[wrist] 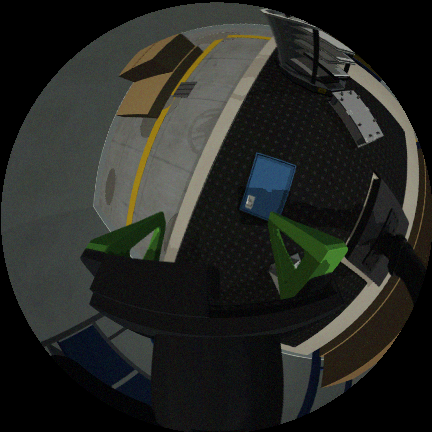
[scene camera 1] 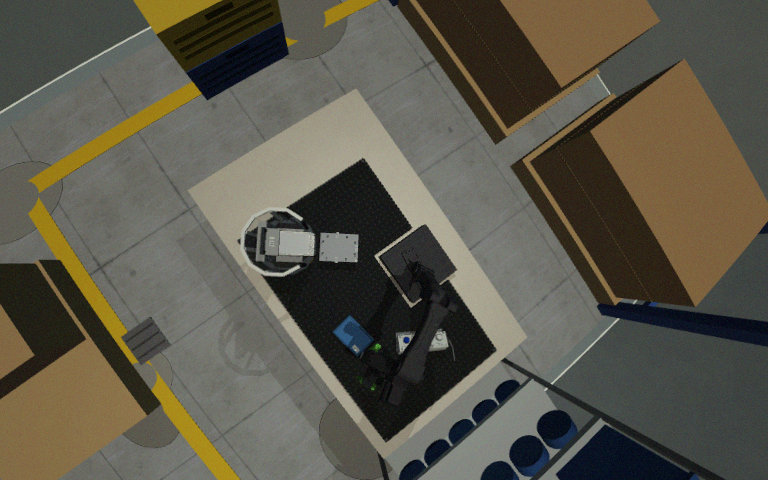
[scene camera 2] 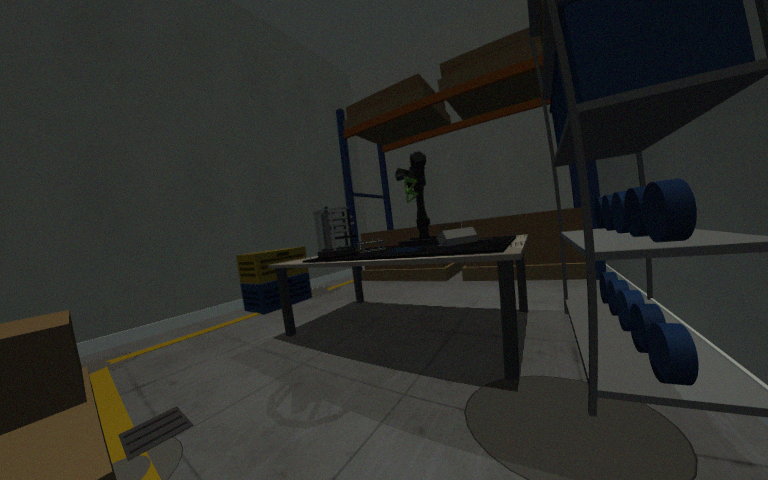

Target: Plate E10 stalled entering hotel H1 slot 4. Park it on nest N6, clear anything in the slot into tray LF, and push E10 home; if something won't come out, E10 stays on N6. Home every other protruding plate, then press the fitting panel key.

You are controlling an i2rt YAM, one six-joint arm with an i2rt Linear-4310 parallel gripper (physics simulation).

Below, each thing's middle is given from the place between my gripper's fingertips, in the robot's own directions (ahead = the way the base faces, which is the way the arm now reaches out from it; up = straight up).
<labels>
The rack (scene camera 1: pixel 259 245) is 60 mm ahead of my hand, 530 mm to the right of it and 120 mm below it.
</labels>
